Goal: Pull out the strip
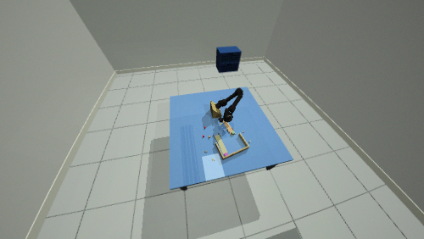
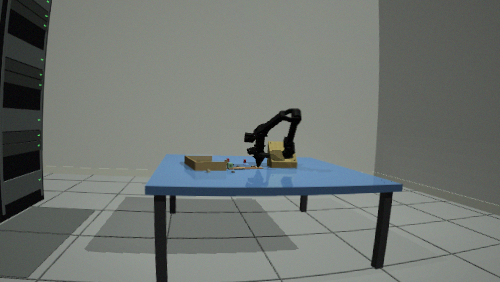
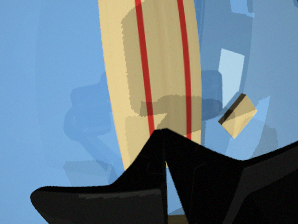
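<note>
The orange strip lies 9 cm ahead of my gripper tip and 1 cm to the left of it.
</note>
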